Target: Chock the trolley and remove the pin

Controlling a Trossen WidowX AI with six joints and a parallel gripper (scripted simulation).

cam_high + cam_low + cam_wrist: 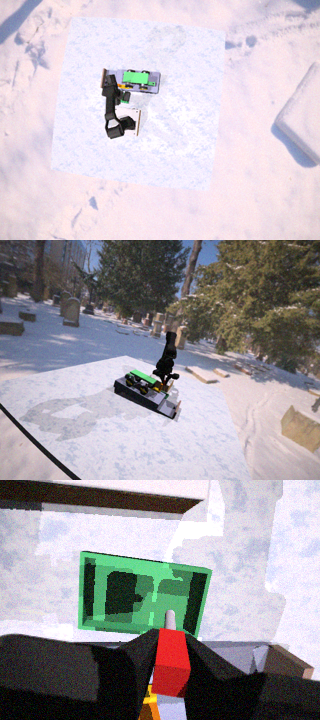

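Now: gripper tip 10 cm above the green tray and 1 cm to the left of it. The rest, counted from my gripper tip: grey ramp: 13 cm to the right, 12 cm ahead, 4 cm below; yellow chock: 7 cm ahead, 3 cm to the right, 1 cm below; stop pin: right at my gripper tip.
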